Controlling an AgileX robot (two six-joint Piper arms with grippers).
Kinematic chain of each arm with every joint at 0, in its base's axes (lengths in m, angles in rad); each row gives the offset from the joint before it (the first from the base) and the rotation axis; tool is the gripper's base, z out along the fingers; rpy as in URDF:
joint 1: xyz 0 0 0.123 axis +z
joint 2: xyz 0 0 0 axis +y
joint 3: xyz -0.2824 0 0.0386 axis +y
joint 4: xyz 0.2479 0 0.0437 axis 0.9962 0 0.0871
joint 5: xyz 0 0 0 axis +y
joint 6: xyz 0.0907 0 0.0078 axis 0.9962 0 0.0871
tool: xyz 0 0 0 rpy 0 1.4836 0
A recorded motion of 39 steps. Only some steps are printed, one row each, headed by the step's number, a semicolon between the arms.
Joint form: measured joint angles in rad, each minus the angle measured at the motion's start. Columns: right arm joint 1, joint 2, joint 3, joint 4, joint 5, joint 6; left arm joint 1, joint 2, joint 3, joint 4, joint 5, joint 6.
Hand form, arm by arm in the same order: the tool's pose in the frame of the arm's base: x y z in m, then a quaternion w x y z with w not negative. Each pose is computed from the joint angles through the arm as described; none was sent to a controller.
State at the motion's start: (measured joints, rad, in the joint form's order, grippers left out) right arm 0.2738 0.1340 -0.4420 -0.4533 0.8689 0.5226; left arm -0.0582 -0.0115 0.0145 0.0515 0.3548 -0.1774
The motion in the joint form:
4: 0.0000 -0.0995 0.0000 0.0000 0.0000 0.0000; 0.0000 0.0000 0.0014 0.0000 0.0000 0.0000
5: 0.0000 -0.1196 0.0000 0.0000 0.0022 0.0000; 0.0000 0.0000 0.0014 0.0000 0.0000 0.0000
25: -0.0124 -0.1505 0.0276 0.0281 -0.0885 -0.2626; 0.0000 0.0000 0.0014 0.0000 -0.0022 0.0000
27: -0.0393 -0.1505 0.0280 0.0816 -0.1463 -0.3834; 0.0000 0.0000 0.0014 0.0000 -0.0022 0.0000
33: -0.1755 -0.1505 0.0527 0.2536 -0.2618 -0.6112; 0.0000 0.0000 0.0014 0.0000 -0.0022 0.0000
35: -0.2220 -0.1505 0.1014 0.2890 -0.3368 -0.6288; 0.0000 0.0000 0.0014 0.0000 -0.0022 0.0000
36: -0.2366 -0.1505 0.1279 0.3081 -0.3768 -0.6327; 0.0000 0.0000 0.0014 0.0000 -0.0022 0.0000
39: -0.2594 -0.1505 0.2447 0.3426 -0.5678 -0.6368; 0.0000 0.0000 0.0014 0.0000 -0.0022 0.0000
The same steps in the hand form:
4: 0.0186 -0.0264 0.2825 0.59256 0.07685 0.80183 0.00679; 0.0529 -0.0014 0.1764 0.60287 -0.03363 0.79559 -0.04947
5: 0.0154 -0.0274 0.2825 0.59928 0.07871 0.79661 0.00935; 0.0529 -0.0014 0.1764 0.60287 -0.03363 0.79559 -0.04947
25: 0.0156 -0.0232 0.2814 0.62864 -0.02918 0.77562 -0.04866; 0.0530 -0.0015 0.1766 0.60374 -0.03356 0.79493 -0.04959
27: 0.0159 -0.0187 0.2850 0.64328 -0.06667 0.76005 -0.06388; 0.0530 -0.0015 0.1766 0.60374 -0.03356 0.79493 -0.04959
33: 0.0184 -0.0086 0.2854 0.66278 -0.09243 0.73715 -0.09372; 0.0530 -0.0015 0.1766 0.60374 -0.03356 0.79493 -0.04959
35: 0.0248 -0.0063 0.2770 0.67073 -0.08196 0.73078 -0.09674; 0.0530 -0.0015 0.1766 0.60374 -0.03356 0.79493 -0.04959
36: 0.0281 -0.0052 0.2723 0.67561 -0.07726 0.72724 -0.09330; 0.0530 -0.0015 0.1766 0.60374 -0.03356 0.79493 -0.04959
39: 0.0410 -0.0024 0.2523 0.70267 -0.07107 0.70295 -0.08411; 0.0530 -0.0015 0.1766 0.60374 -0.03356 0.79493 -0.04959

